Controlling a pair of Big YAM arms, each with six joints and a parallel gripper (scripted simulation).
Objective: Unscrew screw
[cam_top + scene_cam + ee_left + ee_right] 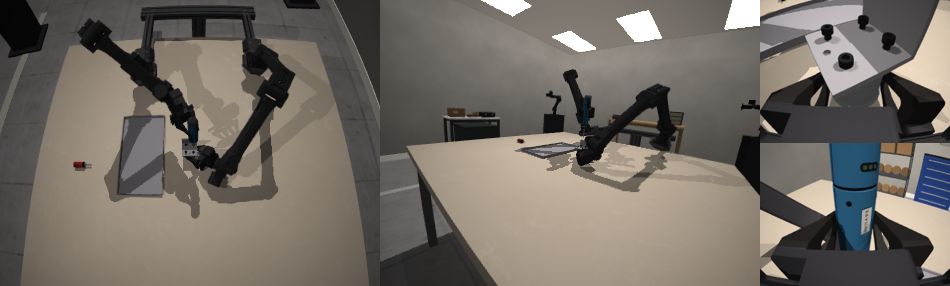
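Now: the joint module 1 cm above my left hand. Round my left hand: grey bracket (5 cm above); flat grey tray (3 cm behind, 24 cm to the right, 2 cm below); red-handled tool (55 cm to the right, 1 cm below).
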